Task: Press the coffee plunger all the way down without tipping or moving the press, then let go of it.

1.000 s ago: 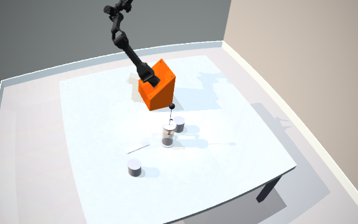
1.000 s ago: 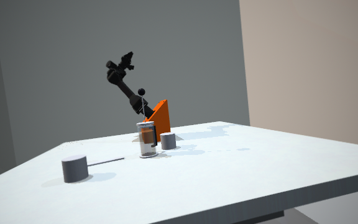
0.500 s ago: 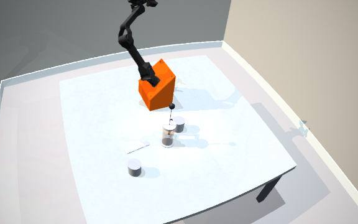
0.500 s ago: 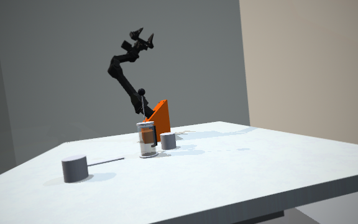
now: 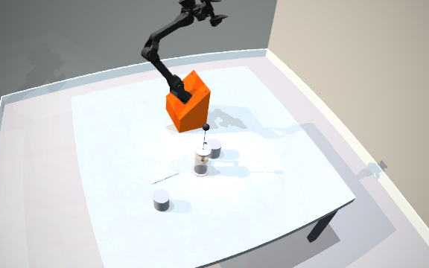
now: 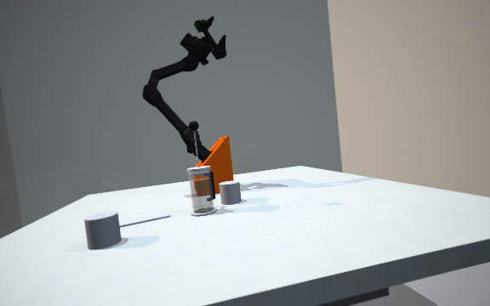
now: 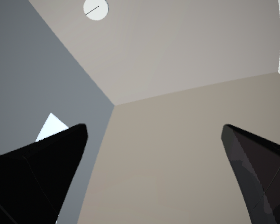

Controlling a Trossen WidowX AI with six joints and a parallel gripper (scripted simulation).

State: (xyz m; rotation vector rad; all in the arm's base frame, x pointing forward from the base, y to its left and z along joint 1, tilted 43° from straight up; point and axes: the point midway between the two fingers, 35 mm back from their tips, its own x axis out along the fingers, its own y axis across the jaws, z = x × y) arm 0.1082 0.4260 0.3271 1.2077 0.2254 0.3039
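Now: gripper tip 57 cm above the glass coffee press, 26 cm short of it and 19 cm to the left of it.
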